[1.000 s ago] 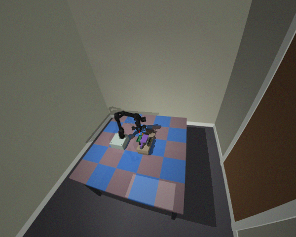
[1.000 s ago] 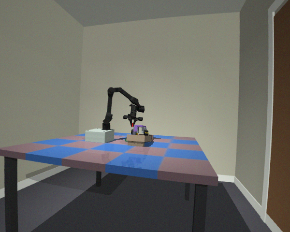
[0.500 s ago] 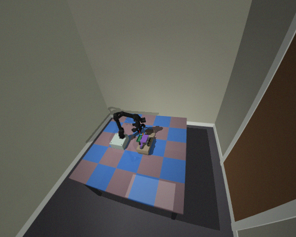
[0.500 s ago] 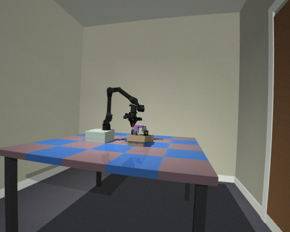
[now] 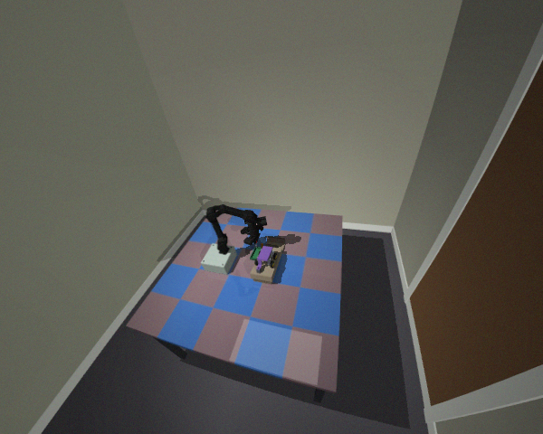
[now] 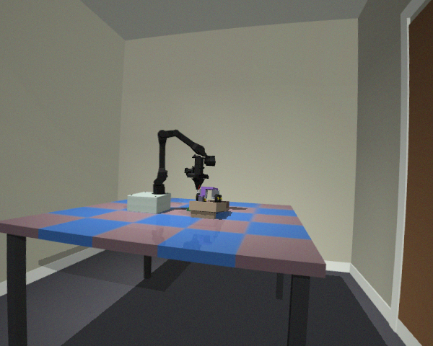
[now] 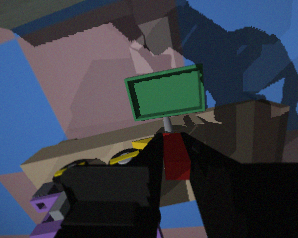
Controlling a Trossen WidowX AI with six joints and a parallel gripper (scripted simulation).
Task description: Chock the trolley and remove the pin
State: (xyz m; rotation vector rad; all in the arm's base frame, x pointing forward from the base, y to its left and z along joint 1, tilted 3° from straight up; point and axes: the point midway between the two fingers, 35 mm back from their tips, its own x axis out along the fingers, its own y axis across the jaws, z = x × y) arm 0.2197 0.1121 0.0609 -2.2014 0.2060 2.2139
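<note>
Now: the green tray 10 mm behind my gripper tip and 140 mm below it. Round my gripper tip: red-headed stop pin: right at my gripper tip; then yellow chock: 50 mm ahead, 20 mm to the right, 50 mm below; then trolley: 110 mm ahead, 90 mm to the right, 20 mm below.
</note>
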